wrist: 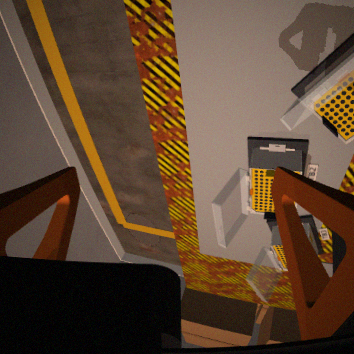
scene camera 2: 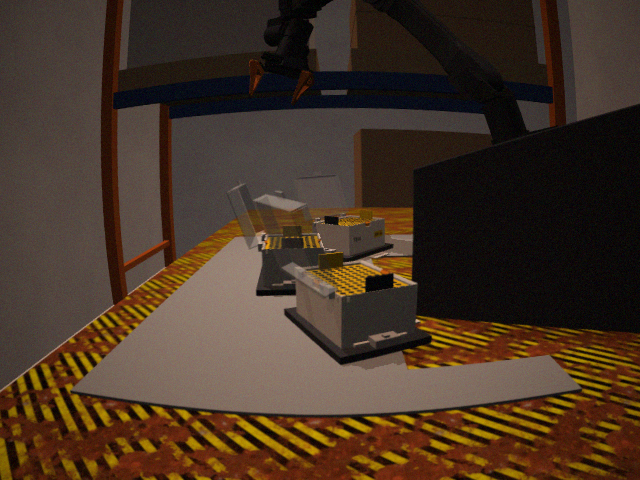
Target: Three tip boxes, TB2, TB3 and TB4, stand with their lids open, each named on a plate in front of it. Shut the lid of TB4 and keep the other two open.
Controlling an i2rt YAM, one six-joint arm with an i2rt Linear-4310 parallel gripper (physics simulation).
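Places are measured from the arm's base along level axes (x ahead, y left, z up), in metres.
Pixels of known places: gripper, fingertip midpoint: (wrist: 175, 177) (scene camera 2: 271, 99).
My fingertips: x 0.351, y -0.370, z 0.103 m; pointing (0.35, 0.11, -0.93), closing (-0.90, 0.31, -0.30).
Ahead of a thing's pixels: the offset from my fingertips to its top centre. "spot": to the spot under its first point. Level surfaces: height alone.
My gripper (scene camera 2: 272, 98) (wrist: 175, 177) is open and empty, high above the table. Three tip boxes stand with clear lids open. The near box {dz -0.246, dx -0.055, dy +0.511 m} (scene camera 2: 377, 322) is at the front in the scene view; its yellow rack {spot: dz -0.255, dx -0.112, dy +0.129 m} (wrist: 342, 107) is at the wrist view's right edge, its lid {spot: dz -0.168, dx -0.055, dy +0.080 m} (wrist: 299, 114) tilted left. The middle box (scene camera 2: 292, 266) (wrist: 262, 195) has a small plate {spot: dz -0.310, dx -0.077, dy +0.300 m} (wrist: 313, 172) that seems to read TB2, its lid (wrist: 230, 210) raised left. The far box {dz -0.246, dx -0.145, dy +0.124 m} (scene camera 2: 334, 240) is partly behind my right finger in the wrist view; its lid (wrist: 264, 275) is raised. Its plate {spot: dz -0.310, dx -0.110, dy +0.501 m} (wrist: 324, 234) is unreadable.
A large black block (scene camera 2: 522, 232) stands right of the boxes. An orange and blue shelf rack (scene camera 2: 108, 180) rises behind and at the left. A brown carton (scene camera 2: 382, 165) stands at the back. The boxes stand on a grey mat {dz -0.312 m} (scene camera 2: 206, 351) (wrist: 220, 75) over a striped tabletop {dz -0.315 m} (scene camera 2: 279, 439).
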